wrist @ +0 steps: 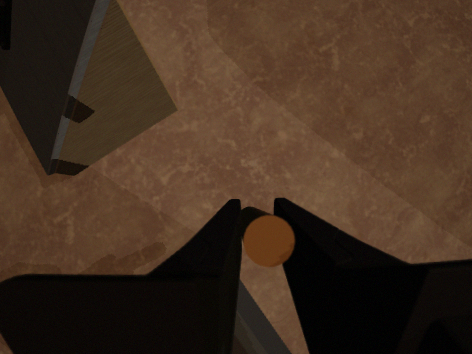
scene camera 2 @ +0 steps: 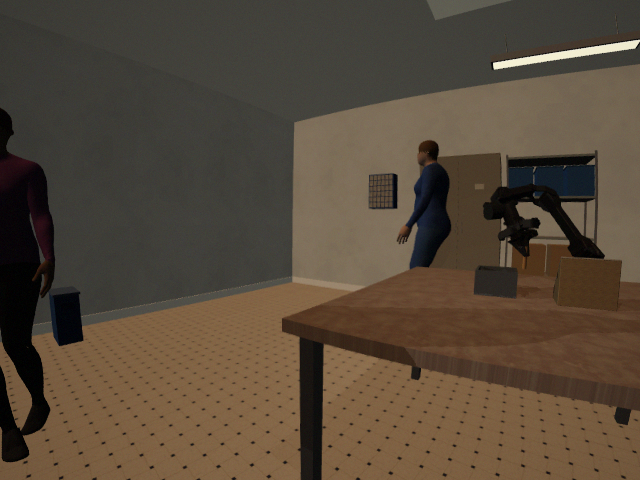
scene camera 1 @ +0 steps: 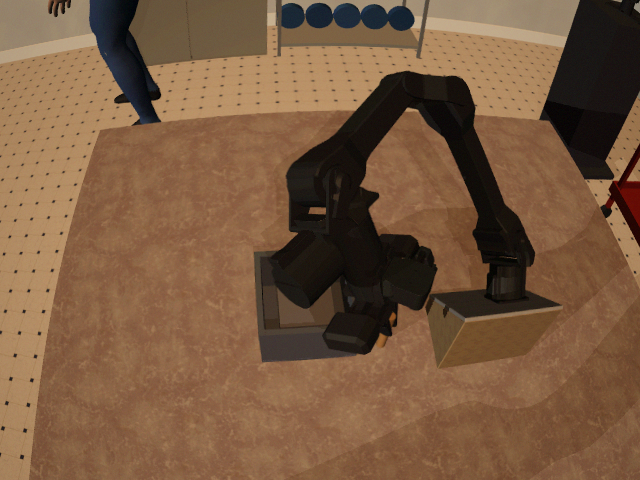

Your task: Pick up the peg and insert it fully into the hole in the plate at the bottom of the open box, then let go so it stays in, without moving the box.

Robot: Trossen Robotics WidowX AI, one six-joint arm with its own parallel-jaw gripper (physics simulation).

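Pixels of known places: gripper, fingertip midpoint: (wrist: 256, 209) (scene camera 2: 526, 256) (scene camera 1: 390, 330); arm's base, link origin: (scene camera 2: 592, 275) (scene camera 1: 506, 298).
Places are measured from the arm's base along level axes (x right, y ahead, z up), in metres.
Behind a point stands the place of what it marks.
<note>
My gripper (scene camera 1: 388, 326) @(x -0.063, y 0.234, z 0.060 m) (scene camera 2: 525, 253) @(x -0.063, y 0.234, z 0.060 m) (wrist: 256, 209) @(x -0.063, y 0.234, z 0.060 m) is shut on the orange round peg (scene camera 1: 381, 339) @(x -0.065, y 0.245, z 0.039 m) (scene camera 2: 524, 262) @(x -0.065, y 0.241, z 0.038 m) (wrist: 269, 241) @(x -0.058, y 0.239, z 0.095 m), which is held roughly upright above the table, just right of the box in both scene views. The peg's round end faces the wrist camera. The open dark grey box (scene camera 1: 294, 346) @(x -0.018, y 0.363, z -0.050 m) (scene camera 2: 496, 283) @(x -0.018, y 0.334, z -0.053 m) stands on the table; part of its rim (wrist: 254, 317) @(x -0.019, y 0.316, z -0.046 m) shows between the fingers at the bottom of the wrist view. The brown plate (scene camera 1: 295, 313) @(x 0.042, y 0.356, z -0.047 m) shows partly inside the box in scene camera 1; the arm covers the rest, and the hole is hidden.
The arm's base stands on a wooden block (scene camera 1: 491, 341) @(x -0.068, y 0.044, z -0.019 m) (scene camera 2: 589, 283) @(x -0.069, y 0.025, z -0.019 m) (wrist: 120, 90) @(x -0.036, y 0.119, z -0.013 m) with a dark top, right of the box. The brown table (scene camera 1: 180, 413) @(x -0.113, y 0.565, z -0.105 m) (scene camera 2: 413, 320) @(x -0.449, y 0.542, z -0.105 m) (wrist: 350, 100) @(x -0.227, y 0.214, z -0.105 m) bears both. The arm's links arch above the box's right part.
</note>
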